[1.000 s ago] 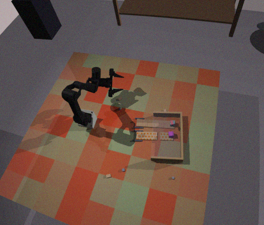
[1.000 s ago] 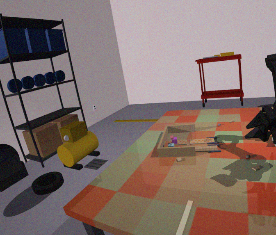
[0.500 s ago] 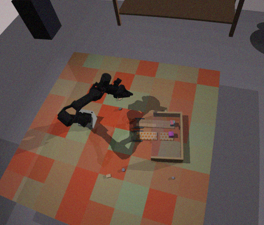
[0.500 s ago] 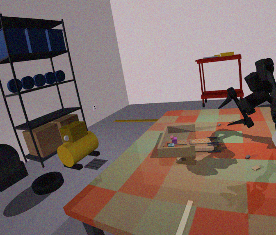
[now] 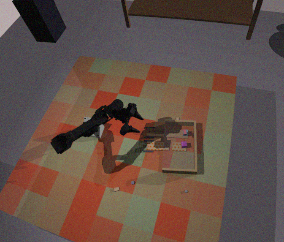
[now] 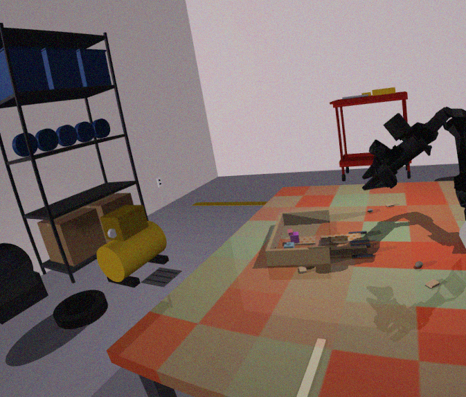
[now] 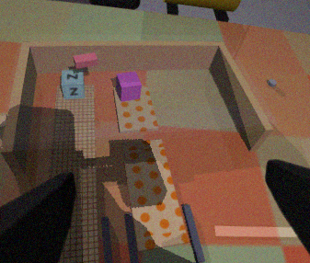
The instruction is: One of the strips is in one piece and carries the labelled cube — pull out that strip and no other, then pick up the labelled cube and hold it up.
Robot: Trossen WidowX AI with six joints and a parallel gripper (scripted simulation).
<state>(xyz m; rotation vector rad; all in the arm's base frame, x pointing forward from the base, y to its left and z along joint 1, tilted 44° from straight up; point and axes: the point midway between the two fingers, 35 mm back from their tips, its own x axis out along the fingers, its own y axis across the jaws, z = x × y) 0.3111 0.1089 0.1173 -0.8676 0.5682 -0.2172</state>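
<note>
Right now the checked strip is 12 cm ahead of my gripper tip, 8 cm to the left of it and 20 cm below it. Round my gripper tip: wood block (8 cm behind, 33 cm to the right, 20 cm below); orange-dotted strip (8 cm ahead, 2 cm to the right, 20 cm below).
</note>
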